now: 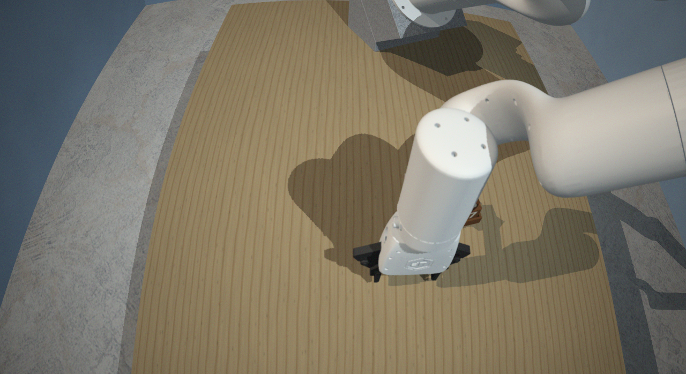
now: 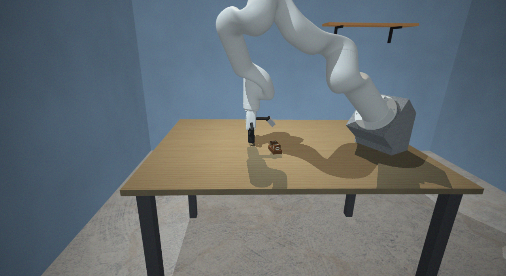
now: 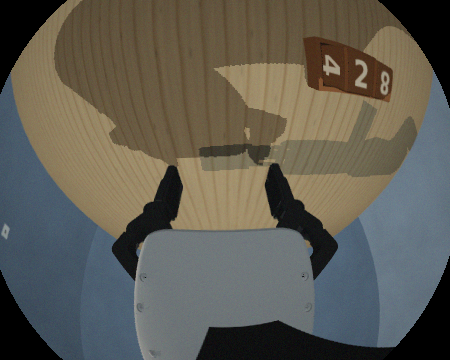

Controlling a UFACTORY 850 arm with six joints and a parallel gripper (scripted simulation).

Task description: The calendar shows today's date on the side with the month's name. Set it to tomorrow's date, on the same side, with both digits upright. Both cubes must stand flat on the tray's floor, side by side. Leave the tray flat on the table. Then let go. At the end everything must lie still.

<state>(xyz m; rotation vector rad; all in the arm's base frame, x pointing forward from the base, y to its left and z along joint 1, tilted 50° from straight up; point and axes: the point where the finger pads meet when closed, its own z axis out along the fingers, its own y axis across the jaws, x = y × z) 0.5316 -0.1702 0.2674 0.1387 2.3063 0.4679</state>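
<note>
The brown tray lies 12 cm behind my hand, 10 cm to the left of it and 2 cm below it.
</note>
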